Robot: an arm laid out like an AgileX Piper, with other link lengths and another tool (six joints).
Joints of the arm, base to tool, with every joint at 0 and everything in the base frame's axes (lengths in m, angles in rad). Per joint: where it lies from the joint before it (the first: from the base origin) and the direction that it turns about. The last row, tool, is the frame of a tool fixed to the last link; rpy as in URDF.
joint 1: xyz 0 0 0.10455 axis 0 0 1
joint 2: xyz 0 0 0 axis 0 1 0
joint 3: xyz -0.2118 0 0.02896 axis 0 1 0
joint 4: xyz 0.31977 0 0.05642 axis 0.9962 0 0.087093
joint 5: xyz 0 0 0 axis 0 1 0
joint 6: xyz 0.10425 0 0.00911 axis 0.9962 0 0.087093
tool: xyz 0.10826 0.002 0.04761 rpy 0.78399 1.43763 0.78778
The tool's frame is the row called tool.
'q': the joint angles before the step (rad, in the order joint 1, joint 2, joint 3, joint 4, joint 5, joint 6). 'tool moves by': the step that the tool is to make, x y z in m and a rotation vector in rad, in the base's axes. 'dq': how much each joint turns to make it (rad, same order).
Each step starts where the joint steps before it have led.
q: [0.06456 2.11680 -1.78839 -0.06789 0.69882 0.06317]
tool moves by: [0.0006 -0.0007 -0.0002 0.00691 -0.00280 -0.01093]
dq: [-0.00005 0.00136 0.00013 -0.00194 -0.00410 0.01443]
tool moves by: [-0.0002 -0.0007 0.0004 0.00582 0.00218 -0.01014]
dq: [0.00005 0.00003 -0.00234 -0.00153 0.00470 0.01270]
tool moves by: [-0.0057 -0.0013 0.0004 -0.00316 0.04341 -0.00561]
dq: [-0.00001 0.00017 -0.02249 0.00001 0.06607 0.00124]
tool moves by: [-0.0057 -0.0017 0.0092 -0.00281 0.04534 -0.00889]
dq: [-0.00007 -0.00013 -0.04914 0.00005 0.09508 0.00257]
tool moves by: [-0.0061 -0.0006 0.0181 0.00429 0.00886 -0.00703]
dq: [-0.00001 -0.03273 -0.01373 0.00386 0.05532 0.00311]
